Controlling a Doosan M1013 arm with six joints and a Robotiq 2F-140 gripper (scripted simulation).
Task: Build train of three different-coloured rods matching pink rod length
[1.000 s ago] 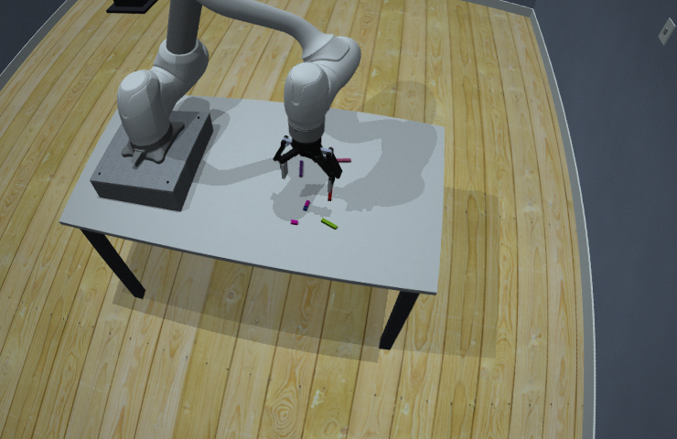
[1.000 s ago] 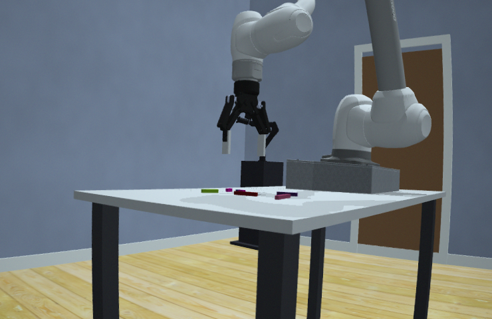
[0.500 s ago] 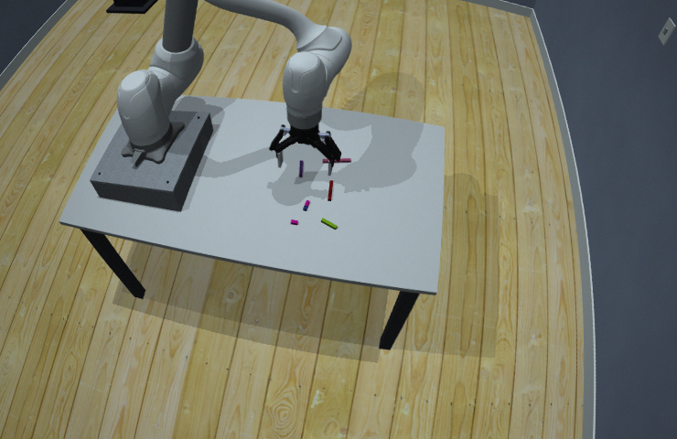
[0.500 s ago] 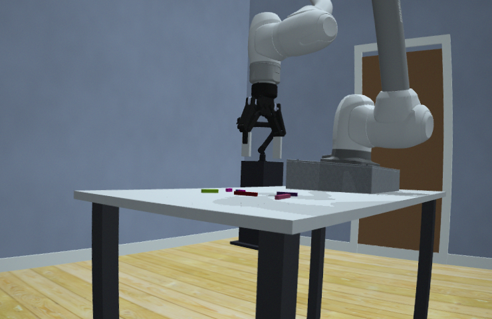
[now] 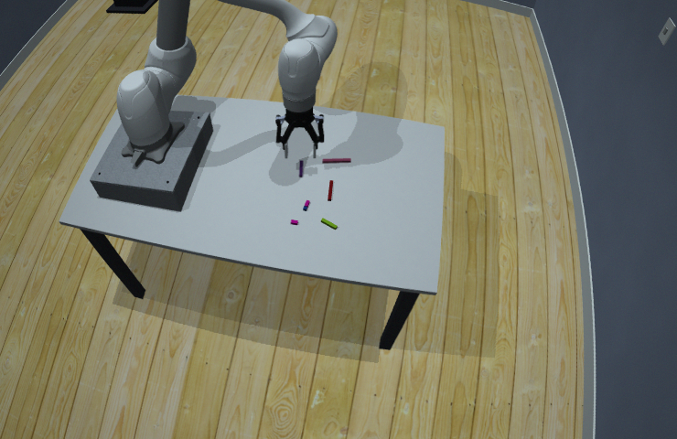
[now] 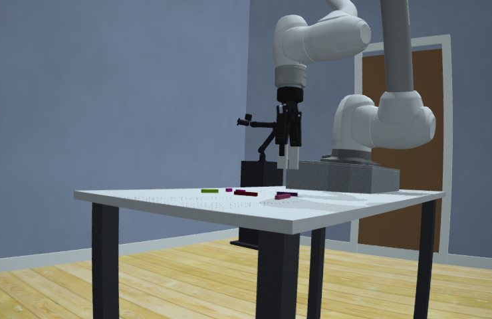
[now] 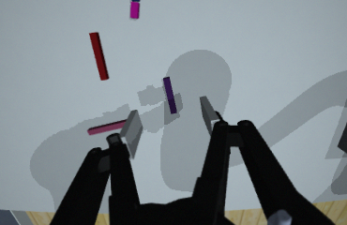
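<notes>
Right now the purple rod is 100 mm below my hand. The rest, counted from my hand: red rod (110 mm ahead, 60 mm to the right, 100 mm below); pink rod (100 mm ahead, 60 mm to the left, 100 mm below); blue rod (60 mm ahead, 140 mm to the right, 100 mm below).
</notes>
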